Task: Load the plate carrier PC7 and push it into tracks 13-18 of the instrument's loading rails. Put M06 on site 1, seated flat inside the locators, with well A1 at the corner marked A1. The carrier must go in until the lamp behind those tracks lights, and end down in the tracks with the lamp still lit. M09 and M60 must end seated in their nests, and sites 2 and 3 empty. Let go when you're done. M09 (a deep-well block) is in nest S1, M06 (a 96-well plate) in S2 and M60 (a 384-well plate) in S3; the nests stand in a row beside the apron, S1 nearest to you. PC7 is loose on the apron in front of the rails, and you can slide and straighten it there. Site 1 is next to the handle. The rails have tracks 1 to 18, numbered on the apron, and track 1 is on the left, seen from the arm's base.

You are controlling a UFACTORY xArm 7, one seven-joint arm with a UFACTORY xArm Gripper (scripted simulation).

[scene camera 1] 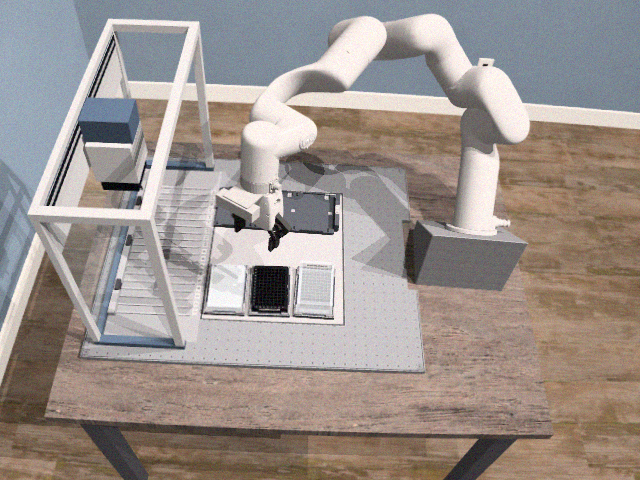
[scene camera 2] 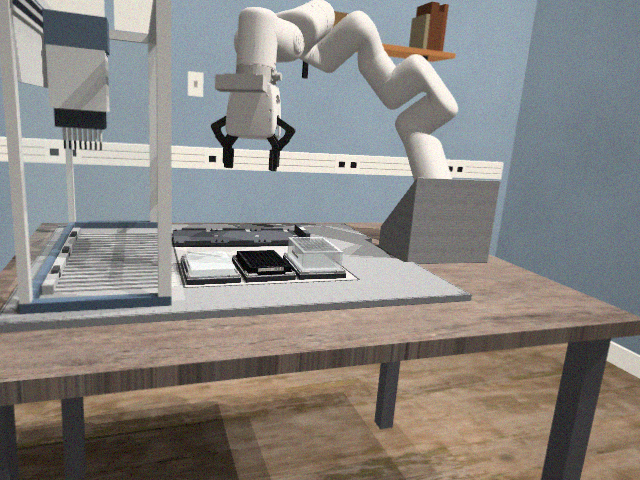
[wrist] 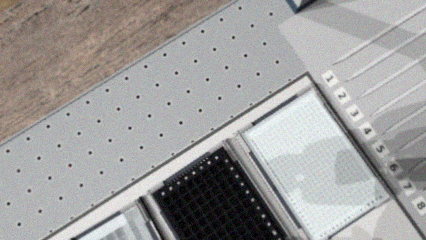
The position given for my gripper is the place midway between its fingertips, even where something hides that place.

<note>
I see my gripper (scene camera 2: 250, 169), a black 96-well plate M06 (scene camera 1: 267, 279), a white plate M60 (scene camera 1: 226, 290), a clear deep-well block M09 (scene camera 1: 314, 296), a dark plate carrier PC7 (scene camera 1: 318, 213) and a pipetting head (scene camera 1: 111, 162).
The black 96-well plate M06 shows as well in scene camera 2 (scene camera 2: 263, 262). The white plate M60 is seen too in scene camera 2 (scene camera 2: 205, 264) and in the wrist view (wrist: 321, 176). The clear deep-well block M09 also shows in scene camera 2 (scene camera 2: 317, 254). The wrist view misses the dark plate carrier PC7: it is out of frame.
</note>
